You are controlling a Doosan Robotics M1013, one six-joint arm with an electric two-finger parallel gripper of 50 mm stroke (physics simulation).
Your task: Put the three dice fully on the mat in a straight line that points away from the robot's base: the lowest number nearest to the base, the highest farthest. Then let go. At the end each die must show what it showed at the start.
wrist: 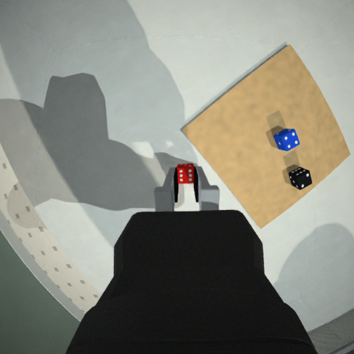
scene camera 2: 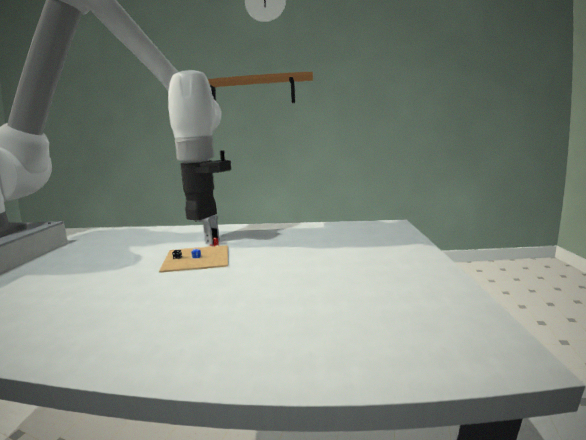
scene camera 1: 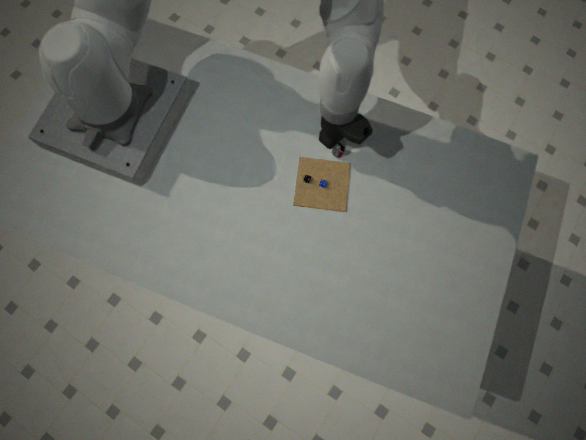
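Pixels of known places: gripper, between the fingertips: (scene camera 2: 212, 242) (scene camera 1: 337, 152); arm's base, origin of its link: (scene camera 1: 110, 109).
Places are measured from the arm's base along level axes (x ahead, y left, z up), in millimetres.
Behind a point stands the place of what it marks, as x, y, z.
The red die (scene camera 1: 340, 153) {624, 81, -50} (scene camera 2: 215, 242) {625, 77, -57} (wrist: 185, 173) is between the two fingers of my gripper (scene camera 1: 338, 149) {616, 87, -60} (scene camera 2: 213, 241) {616, 87, -60} (wrist: 185, 177), which is shut on it. It is low at the table, just off the mat's edge; the face with two columns of pips looks like a six. The tan mat (scene camera 1: 320, 200) {609, -61, -61} (scene camera 2: 200, 265) {624, -70, -61} (wrist: 225, 130) carries the black die (scene camera 1: 307, 179) {560, -21, -45} (scene camera 2: 177, 254) {561, -24, -51} (wrist: 300, 178), nearer the base, and the blue die (scene camera 1: 323, 183) {603, -19, -45} (scene camera 2: 196, 254) {604, -24, -53} (wrist: 287, 139), farther out. Blue's larger visible face shows four pips. Black's upward number is hard to tell.
The robot's base plate (scene camera 1: 120, 160) {85, -130, -1} is at the left end of the pale table (scene camera 1: 350, 300) {754, -291, -66} (scene camera 2: 300, 325) {819, -310, -65}. The arm's shadow falls beside the mat in the wrist view. A wall shelf (scene camera 2: 260, 79) is behind the arm.
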